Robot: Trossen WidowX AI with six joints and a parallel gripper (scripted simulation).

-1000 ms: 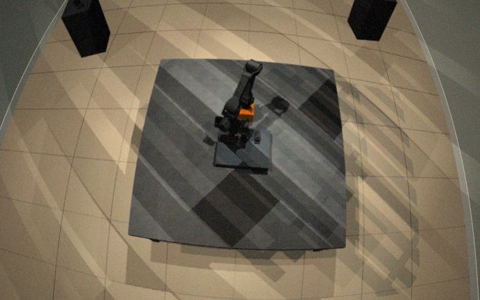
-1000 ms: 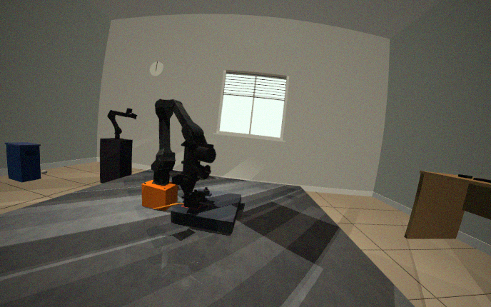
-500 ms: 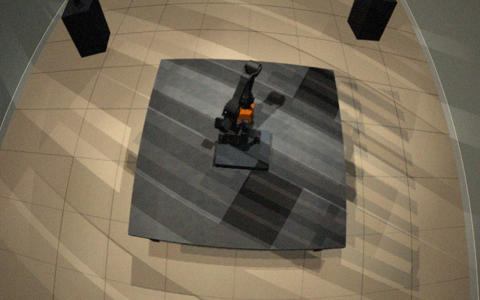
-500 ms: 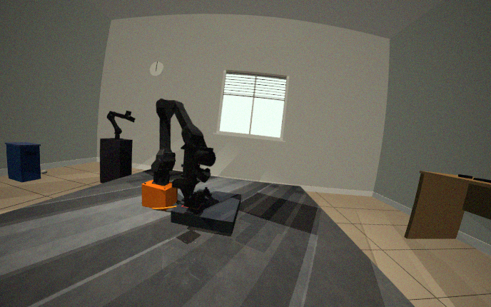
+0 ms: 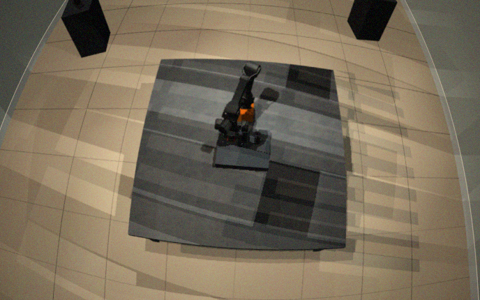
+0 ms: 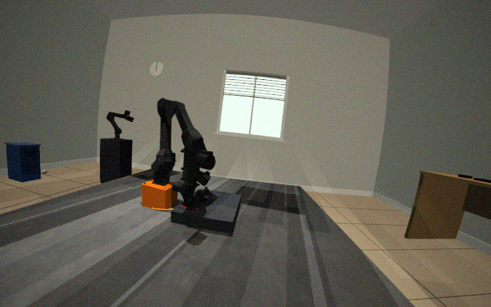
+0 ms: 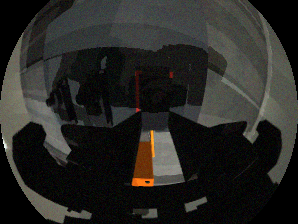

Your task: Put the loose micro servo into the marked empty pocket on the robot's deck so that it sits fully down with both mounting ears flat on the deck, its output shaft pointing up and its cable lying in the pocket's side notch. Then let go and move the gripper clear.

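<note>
Now: the dark grey deck 140 mm ahead of my gripper tip, 50 mm to the left of it and 40 mm below it.
</note>
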